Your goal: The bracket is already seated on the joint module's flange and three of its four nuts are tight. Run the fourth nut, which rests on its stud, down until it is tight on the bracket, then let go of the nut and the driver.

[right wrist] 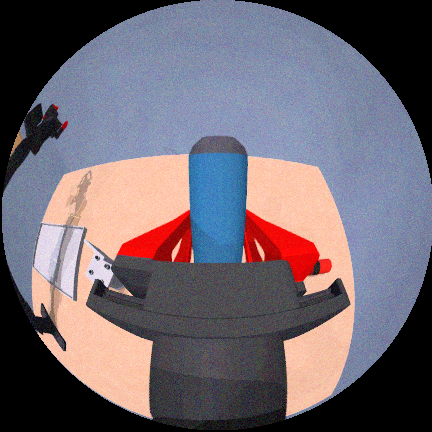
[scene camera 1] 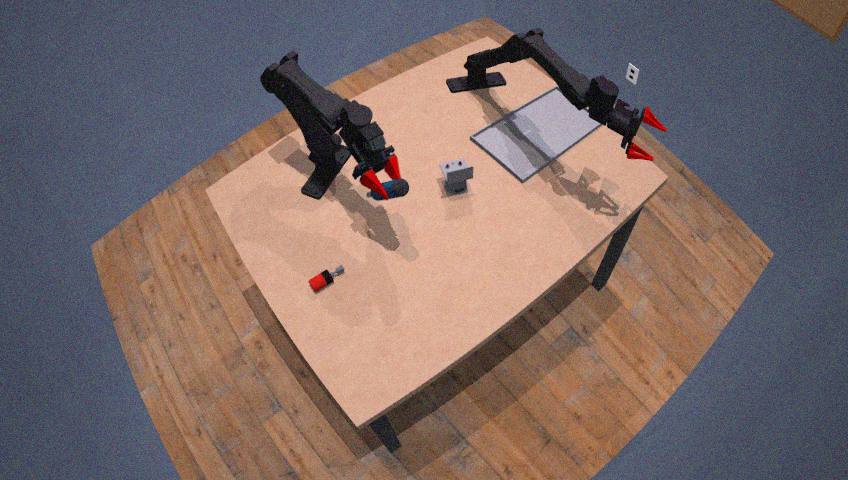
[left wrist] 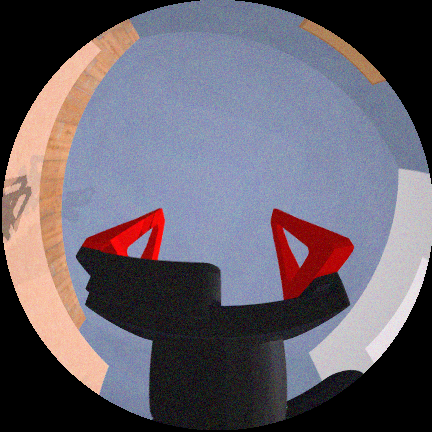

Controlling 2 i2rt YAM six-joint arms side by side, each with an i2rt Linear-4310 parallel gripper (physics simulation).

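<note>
The light grey bracket sits on the grey joint module, upright near the table's middle. Small dark nuts or studs show on its face; which nut is loose cannot be told. My right gripper is shut on the blue driver, around its blue handle, to the left of the bracket in scene camera 1 and apart from it. The handle's dark rounded end points away from the right wrist; its tip is hidden. My left gripper is open and empty, at the table's right edge in scene camera 1.
A red-handled tool with a metal tip lies on the table, toward the left edge in scene camera 1. A flat pale framed panel lies under the left arm, right of the bracket in scene camera 1.
</note>
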